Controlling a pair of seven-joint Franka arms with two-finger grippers.
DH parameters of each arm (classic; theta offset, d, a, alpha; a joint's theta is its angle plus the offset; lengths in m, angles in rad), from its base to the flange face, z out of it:
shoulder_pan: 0 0.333 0 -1.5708
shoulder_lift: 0 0 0 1.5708
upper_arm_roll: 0 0.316 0.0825 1.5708
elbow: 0 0 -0.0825 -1.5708
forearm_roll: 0 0.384 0 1.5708
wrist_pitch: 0 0 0.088 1.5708
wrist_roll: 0 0.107 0 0
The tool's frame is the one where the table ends.
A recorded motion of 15 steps. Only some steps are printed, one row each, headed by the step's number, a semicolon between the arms.
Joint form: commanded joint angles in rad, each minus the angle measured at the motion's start. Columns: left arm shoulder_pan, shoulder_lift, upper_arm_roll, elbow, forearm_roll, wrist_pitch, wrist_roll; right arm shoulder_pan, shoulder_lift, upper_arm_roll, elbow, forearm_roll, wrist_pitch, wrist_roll.
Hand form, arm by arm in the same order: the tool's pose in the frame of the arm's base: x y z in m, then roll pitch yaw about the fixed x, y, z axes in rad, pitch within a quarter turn. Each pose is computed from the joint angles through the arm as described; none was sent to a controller.
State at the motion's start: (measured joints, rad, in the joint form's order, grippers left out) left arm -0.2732 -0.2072 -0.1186 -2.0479 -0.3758 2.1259 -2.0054; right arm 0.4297 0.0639 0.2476 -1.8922 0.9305 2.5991 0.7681
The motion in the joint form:
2: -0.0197 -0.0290 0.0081 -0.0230 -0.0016 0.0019 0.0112; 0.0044 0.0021 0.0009 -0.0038 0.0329 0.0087 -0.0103
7: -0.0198 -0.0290 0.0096 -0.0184 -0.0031 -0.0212 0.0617; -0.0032 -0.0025 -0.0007 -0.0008 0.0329 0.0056 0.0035
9: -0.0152 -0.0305 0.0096 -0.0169 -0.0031 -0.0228 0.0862; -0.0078 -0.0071 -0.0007 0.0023 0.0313 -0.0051 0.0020
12: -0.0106 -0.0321 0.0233 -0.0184 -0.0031 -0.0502 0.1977; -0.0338 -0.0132 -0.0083 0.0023 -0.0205 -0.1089 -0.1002
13: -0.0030 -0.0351 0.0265 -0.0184 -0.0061 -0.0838 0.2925; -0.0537 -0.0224 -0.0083 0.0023 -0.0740 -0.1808 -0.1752
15: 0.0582 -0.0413 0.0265 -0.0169 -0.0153 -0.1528 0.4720; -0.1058 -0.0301 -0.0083 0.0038 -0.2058 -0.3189 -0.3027
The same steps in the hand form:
2: 0.4654 -0.2212 0.5638 3.0343 0.4199 1.7208; 0.4947 0.3750 0.5327 -2.2490 0.3542 -0.6043
7: 0.4641 -0.2210 0.5637 3.0305 0.4094 1.6673; 0.4973 0.3705 0.5368 -2.2465 0.3631 -0.6183
9: 0.4647 -0.2189 0.5651 3.0186 0.4072 1.6443; 0.4975 0.3689 0.5404 -2.2443 0.3621 -0.6125
12: 0.4658 -0.2100 0.5625 2.9997 0.3876 1.5438; 0.5000 0.3603 0.5363 -2.2836 0.2844 -0.4992
13: 0.4643 -0.2052 0.5607 2.9936 0.3718 1.4545; 0.4990 0.3546 0.5359 -2.3193 0.2169 -0.4079
15: 0.4680 -0.1779 0.5579 2.9890 0.3507 1.3265; 0.5030 0.3344 0.5283 -2.4304 0.1089 -0.2484

